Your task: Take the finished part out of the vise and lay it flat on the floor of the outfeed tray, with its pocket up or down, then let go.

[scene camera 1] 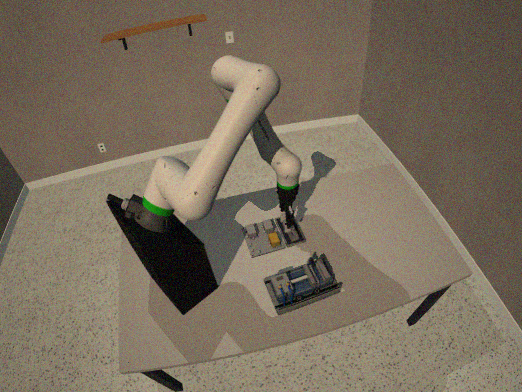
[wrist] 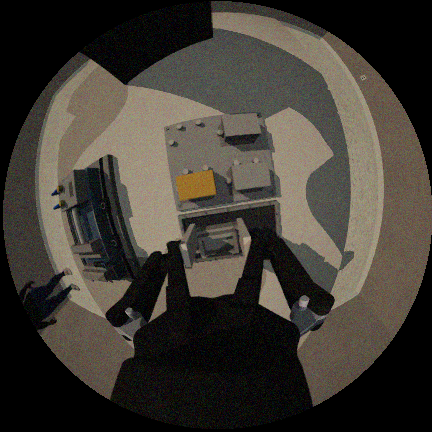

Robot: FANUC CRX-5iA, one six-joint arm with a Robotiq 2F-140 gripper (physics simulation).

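Where they show: gripper, fingertip midpoint: [scene camera 1: 285, 226] [wrist: 216, 230]; arm's base at its link origin: [scene camera 1: 152, 221].
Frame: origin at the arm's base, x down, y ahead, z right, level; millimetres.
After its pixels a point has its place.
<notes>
My gripper [scene camera 1: 290, 226] @[z -299, x 368, y 477 mm] [wrist: 216, 230] @[z -299, x 368, y 477 mm] points down at the outfeed tray and is shut on the finished part [wrist: 220, 245] @[z -309, x 362, y 496 mm], a grey block with its pocket facing up, between the two pads. The dark-floored outfeed tray [scene camera 1: 296, 243] @[z -244, x 434, y 533 mm] [wrist: 279, 220] @[z -416, x 431, y 453 mm] lies beneath, partly hidden by the fingers and the part. The gap between the part and the tray floor cannot be judged. Another grey piece, partly hidden, shows just behind the held part inside the tray in the wrist view. The vise [scene camera 1: 300, 281] @[z -3, x 384, y 553 mm] [wrist: 93, 225] @[z -46, x 384, y 539 mm] stands apart, to the left in the wrist view.
A grey plate [scene camera 1: 261, 246] @[z -220, x 435, y 362 mm] [wrist: 192, 155] @[z -230, x 436, y 372 mm] with pegs adjoins the tray; it carries an orange block [scene camera 1: 274, 239] @[z -240, x 400, y 425 mm] [wrist: 196, 185] @[z -254, x 400, y 422 mm] and two grey blocks [wrist: 241, 125] @[z -302, x 400, y 308 mm] [wrist: 251, 176] @[z -335, x 400, y 389 mm]. The black robot stand [scene camera 1: 175, 260] @[z 111, x 74, y 102 mm] [wrist: 150, 40] @[z -61, x 350, y 93 mm] is beyond the plate. A person's legs show at the wrist view's lower left.
</notes>
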